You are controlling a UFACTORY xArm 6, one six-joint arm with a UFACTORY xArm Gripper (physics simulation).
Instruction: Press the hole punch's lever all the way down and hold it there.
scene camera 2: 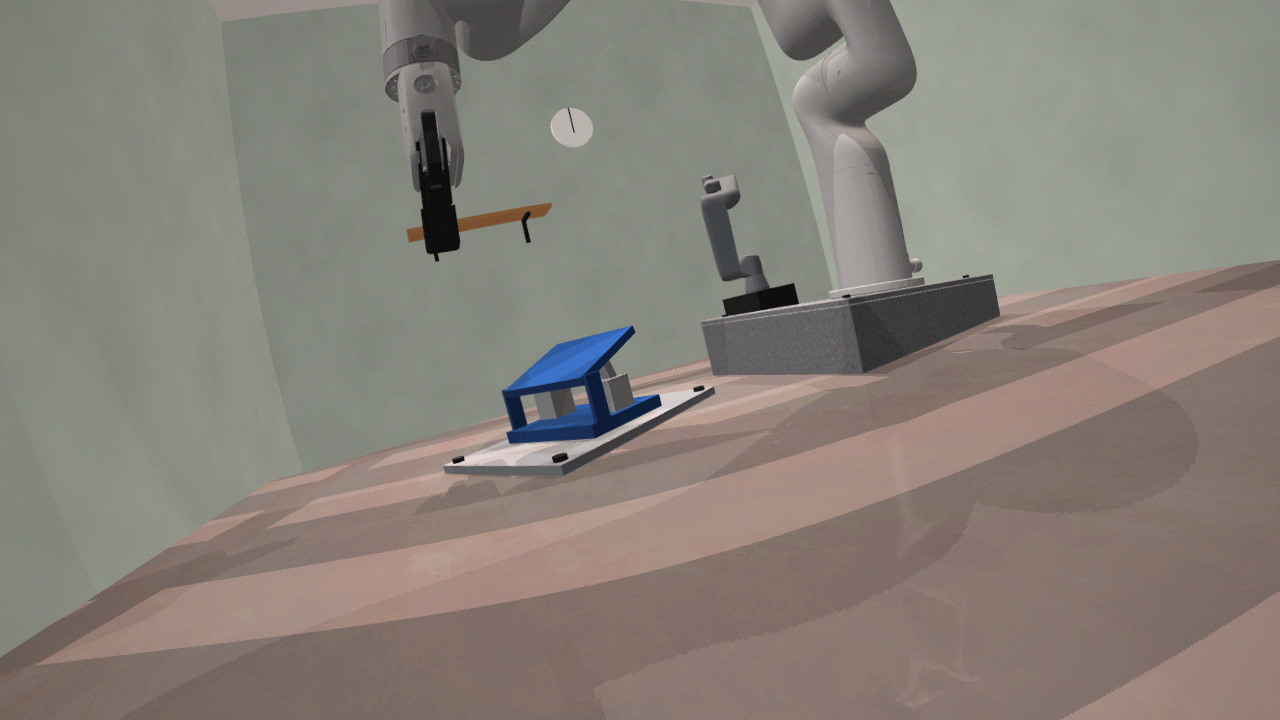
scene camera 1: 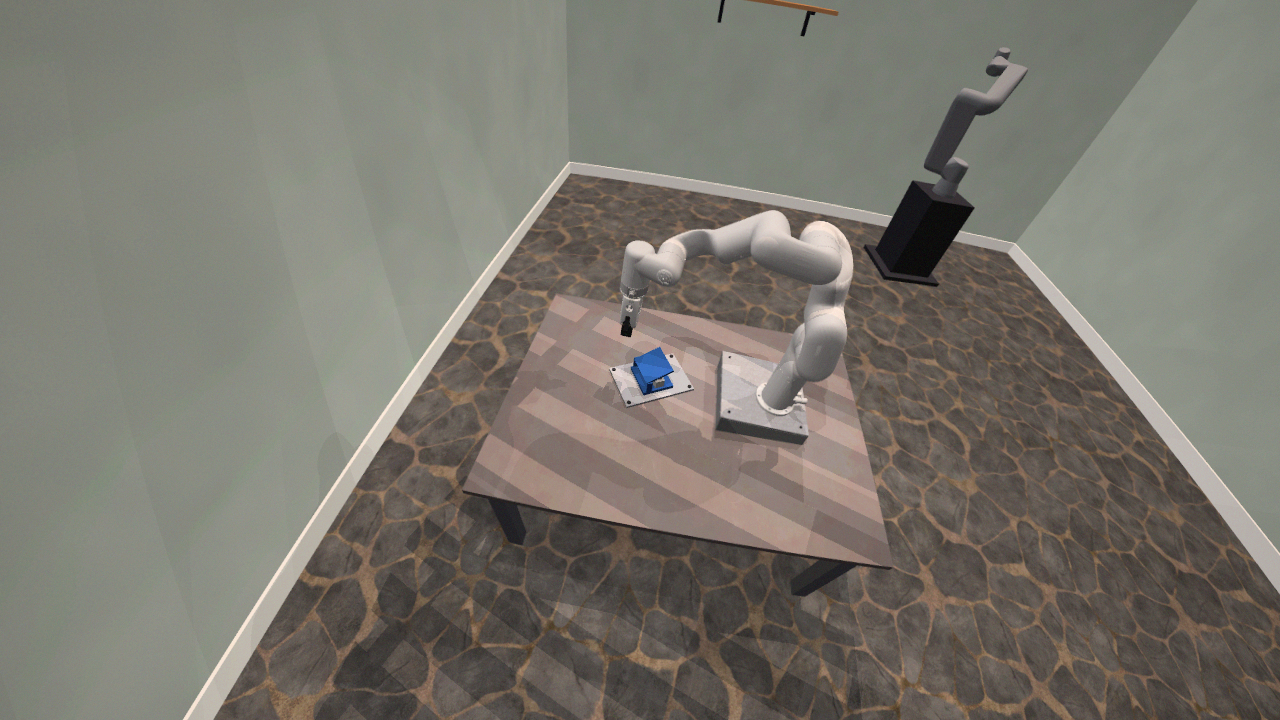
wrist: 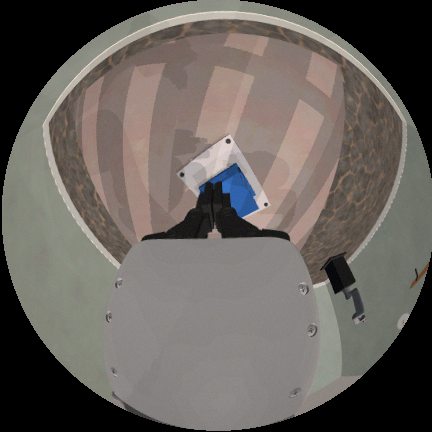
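Seen in the pictures: gripper, fingertip midpoint: (scene camera 2: 443,250) (scene camera 1: 626,334) (wrist: 214,193); arm's base at its link origin: (scene camera 2: 876,291) (scene camera 1: 774,399).
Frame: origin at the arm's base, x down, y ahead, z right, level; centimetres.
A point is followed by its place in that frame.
Note:
The blue hole punch (scene camera 1: 646,384) {x 0.3, y 41.0, z 2.1 cm} (scene camera 2: 626,414) {x 4.7, y 37.0, z 3.2 cm} stands on a pale mounting plate (scene camera 1: 622,385) {x 5.5, y 48.5, z 4.5 cm} (scene camera 2: 501,457) {x 5.5, y 48.6, z 6.4 cm} (wrist: 202,161) {x 5.5, y 48.0, z 4.1 cm}. Its lever (scene camera 1: 654,365) {x -1.5, y 38.8, z 8.4 cm} (scene camera 2: 572,356) {x -1.5, y 38.7, z 8.4 cm} (wrist: 242,196) {x -1.6, y 40.3, z 12.3 cm} is a flat blue board that slopes, with its raised end towards the arm's base. Grey blocks (scene camera 2: 618,392) {x 2.7, y 36.8, z 4.1 cm} show under the lever in scene camera 2. My gripper (scene camera 1: 626,333) {x -14.1, y 48.8, z 8.1 cm} (scene camera 2: 441,251) {x -14.1, y 48.8, z 8.1 cm} (wrist: 214,193) {x -14.1, y 48.8, z 8.1 cm} is shut and empty. It points down and hangs well above the punch, off its low-lever side, with a wide gap and no contact. In the wrist view the fingers cover part of the punch.
The table (scene camera 1: 572,447) {x 6.3, y 61.1, z -19.7 cm} (scene camera 2: 626,573) {x 6.3, y 50.5, z -21.4 cm} (wrist: 220,95) {x 6.3, y 63.0, z 11.4 cm} carries the plate and the arm's grey base block (scene camera 1: 760,431) {x 2.8, y 5.2, z -10.6 cm} (scene camera 2: 778,344) {x 2.8, y 17.2, z 2.6 cm}. Dark bolts sit at the plate's corners. A second arm on a black pedestal (scene camera 1: 921,232) (wrist: 340,274) stands on the floor beyond the table.

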